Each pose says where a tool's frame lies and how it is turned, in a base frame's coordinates. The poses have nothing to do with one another.
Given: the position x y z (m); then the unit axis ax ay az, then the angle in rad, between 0 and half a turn.
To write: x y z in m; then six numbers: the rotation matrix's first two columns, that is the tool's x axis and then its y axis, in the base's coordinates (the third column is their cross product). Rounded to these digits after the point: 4 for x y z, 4 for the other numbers.
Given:
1: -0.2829, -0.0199, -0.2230, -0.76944, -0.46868, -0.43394, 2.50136
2: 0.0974, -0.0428, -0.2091, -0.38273, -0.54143, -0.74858, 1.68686
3: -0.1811, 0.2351, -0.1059, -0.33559, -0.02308, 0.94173, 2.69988
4: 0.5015, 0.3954, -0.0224, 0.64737, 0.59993, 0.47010, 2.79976
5: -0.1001, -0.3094, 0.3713, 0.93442, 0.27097, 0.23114, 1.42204
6: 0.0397, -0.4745, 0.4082, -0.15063, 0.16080, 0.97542, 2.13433
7: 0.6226, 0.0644, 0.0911, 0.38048, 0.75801, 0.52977, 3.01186
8: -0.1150, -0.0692, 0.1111, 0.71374, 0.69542, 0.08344, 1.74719
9: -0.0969, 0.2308, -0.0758, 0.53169, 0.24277, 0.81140, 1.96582
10: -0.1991, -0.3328, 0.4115, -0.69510, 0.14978, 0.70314, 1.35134
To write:
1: -0.2829, -0.0199, -0.2230, 0.2649, 0.3906, 0.8816, 0.9090, -0.4061, -0.0932
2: 0.0974, -0.0428, -0.2091, 0.0476, -0.5123, 0.8575, 0.9748, 0.2113, 0.0721
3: -0.1811, 0.2351, -0.1059, -0.6896, 0.4173, -0.5919, -0.3878, -0.9030, -0.1848
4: 0.5015, 0.3954, -0.0224, -0.1282, 0.9119, 0.3899, 0.5967, -0.2431, 0.7647
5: -0.1001, -0.3094, 0.3713, 0.8919, 0.4443, -0.0840, -0.0129, 0.2108, 0.9775
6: 0.0397, -0.4745, 0.4082, -0.4994, 0.7874, -0.3614, -0.8618, -0.4945, 0.1133
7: 0.6226, 0.0644, 0.0911, -0.7033, 0.6429, 0.3034, 0.5059, 0.1527, 0.8490
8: -0.1150, -0.0692, 0.1111, 0.4233, 0.6656, -0.6146, 0.5013, 0.3930, 0.7709
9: -0.0969, 0.2308, -0.0758, 0.0067, 0.9277, 0.3734, -0.5702, -0.3032, 0.7635
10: -0.1991, -0.3328, 0.4115, 0.5957, 0.6048, -0.5285, -0.7677, 0.2352, -0.5960
